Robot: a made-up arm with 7 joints. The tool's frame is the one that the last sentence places.
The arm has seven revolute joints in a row. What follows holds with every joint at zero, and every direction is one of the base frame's. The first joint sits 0.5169 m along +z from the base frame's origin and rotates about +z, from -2.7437 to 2.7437 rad. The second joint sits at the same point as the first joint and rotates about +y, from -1.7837 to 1.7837 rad. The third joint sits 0.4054 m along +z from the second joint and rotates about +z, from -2.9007 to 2.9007 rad. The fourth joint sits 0.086 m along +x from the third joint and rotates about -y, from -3.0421 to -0.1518 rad. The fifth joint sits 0.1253 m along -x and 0.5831 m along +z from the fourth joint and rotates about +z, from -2.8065 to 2.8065 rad. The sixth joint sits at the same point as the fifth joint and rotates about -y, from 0.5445 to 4.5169 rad. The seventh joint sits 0.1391 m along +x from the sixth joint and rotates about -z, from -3.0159 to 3.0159 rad. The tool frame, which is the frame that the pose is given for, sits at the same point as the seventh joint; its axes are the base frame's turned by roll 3.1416, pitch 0 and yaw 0 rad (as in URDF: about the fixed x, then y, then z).
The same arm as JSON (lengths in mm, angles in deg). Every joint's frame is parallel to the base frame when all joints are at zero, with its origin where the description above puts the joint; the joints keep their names.
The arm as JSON. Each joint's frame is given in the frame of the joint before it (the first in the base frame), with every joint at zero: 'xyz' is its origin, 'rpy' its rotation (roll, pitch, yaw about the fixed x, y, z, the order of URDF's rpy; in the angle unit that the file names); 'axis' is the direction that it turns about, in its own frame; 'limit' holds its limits. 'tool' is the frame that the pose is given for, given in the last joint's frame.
{"units": {"length": "mm", "angle": "deg"}, "joints": [{"name": "joint 1", "type": "revolute", "origin": {"xyz": [0.0, 0.0, 516.9], "rpy": [0.0, 0.0, 0.0]}, "axis": "+z", "limit": {"lower": -157.2, "upper": 157.2}}, {"name": "joint 2", "type": "revolute", "origin": {"xyz": [0.0, 0.0, 0.0], "rpy": [0.0, 0.0, 0.0]}, "axis": "+y", "limit": {"lower": -102.2, "upper": 102.2}}, {"name": "joint 3", "type": "revolute", "origin": {"xyz": [0.0, 0.0, 405.4], "rpy": [0.0, 0.0, 0.0]}, "axis": "+z", "limit": {"lower": -166.2, "upper": 166.2}}, {"name": "joint 4", "type": "revolute", "origin": {"xyz": [86.0, 0.0, 0.0], "rpy": [0.0, 0.0, 0.0]}, "axis": "-y", "limit": {"lower": -174.3, "upper": -8.7}}, {"name": "joint 5", "type": "revolute", "origin": {"xyz": [-125.3, 0.0, 583.1], "rpy": [0.0, 0.0, 0.0]}, "axis": "+z", "limit": {"lower": -160.8, "upper": 160.8}}, {"name": "joint 6", "type": "revolute", "origin": {"xyz": [0.0, 0.0, 0.0], "rpy": [0.0, 0.0, 0.0]}, "axis": "-y", "limit": {"lower": 31.2, "upper": 258.8}}, {"name": "joint 7", "type": "revolute", "origin": {"xyz": [139.1, 0.0, 0.0], "rpy": [0.0, 0.0, 0.0]}, "axis": "-z", "limit": {"lower": -172.8, "upper": 172.8}}], "tool": {"origin": {"xyz": [0.0, 0.0, 0.0], "rpy": [-180.0, 0.0, 0.0]}}}
